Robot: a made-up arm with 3 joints.
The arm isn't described. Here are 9 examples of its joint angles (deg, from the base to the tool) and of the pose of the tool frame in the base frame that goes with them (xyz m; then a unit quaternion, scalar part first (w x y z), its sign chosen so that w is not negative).
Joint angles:
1: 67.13 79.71 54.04
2: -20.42 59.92 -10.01
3: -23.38 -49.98 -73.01
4: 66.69 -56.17 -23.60
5: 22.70 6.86 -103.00
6: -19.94 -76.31 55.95
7: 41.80 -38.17 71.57
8: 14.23 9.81 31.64
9: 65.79 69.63 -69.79
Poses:
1: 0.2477 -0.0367 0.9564 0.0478 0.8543 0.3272 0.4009
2: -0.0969 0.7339 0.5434 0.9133 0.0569 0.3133 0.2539
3: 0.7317 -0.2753 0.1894 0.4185 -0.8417 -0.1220 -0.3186
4: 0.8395 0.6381 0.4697 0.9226 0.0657 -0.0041 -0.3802
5: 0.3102 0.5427 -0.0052 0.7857 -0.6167 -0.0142 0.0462
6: 0.6282 0.3496 0.5322 0.8605 -0.1035 -0.4959 -0.0546
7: 0.4467 0.3489 0.8203 0.6802 0.6838 -0.2302 -0.1294
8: 0.3094 0.6850 0.7218 0.8979 0.4347 0.0562 0.0401
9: -0.2978 0.5505 0.9563 0.8323 0.3079 -0.1729 0.4274
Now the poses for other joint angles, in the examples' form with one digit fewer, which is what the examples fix.
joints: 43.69 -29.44 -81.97
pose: 0.603 0.600 0.062 0.865 -0.459 0.060 -0.196
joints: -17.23 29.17 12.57
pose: 0.158 0.729 0.436 0.973 0.109 0.177 0.100
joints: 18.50 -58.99 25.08
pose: 0.733 0.480 0.496 0.916 0.053 -0.300 -0.261
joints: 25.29 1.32 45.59
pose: 0.360 0.575 0.819 0.811 0.585 0.008 0.005
